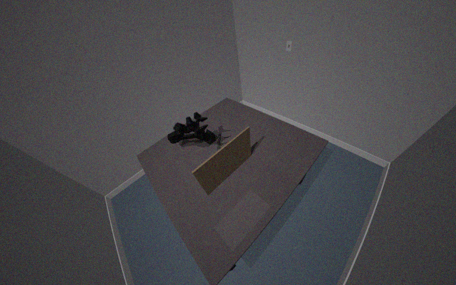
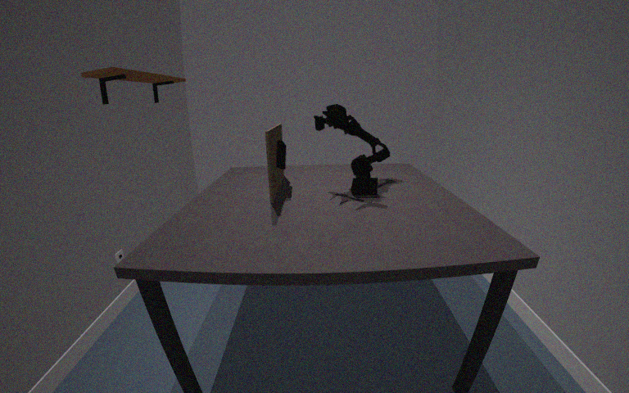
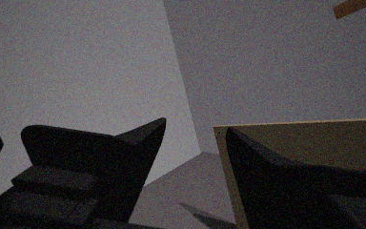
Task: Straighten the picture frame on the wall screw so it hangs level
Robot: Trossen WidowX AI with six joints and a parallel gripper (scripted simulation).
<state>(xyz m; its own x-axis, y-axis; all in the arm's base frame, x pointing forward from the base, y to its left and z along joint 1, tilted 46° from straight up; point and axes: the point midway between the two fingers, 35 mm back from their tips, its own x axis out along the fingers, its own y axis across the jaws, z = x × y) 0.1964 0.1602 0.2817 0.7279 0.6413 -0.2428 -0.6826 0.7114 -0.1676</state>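
Right now the picture frame is 200 mm ahead of my gripper tip, 80 mm to the right of it and 210 mm below it. From my gripper tip the other things lie so: tan wall board (210 mm ahead, 70 mm to the right, 220 mm below).
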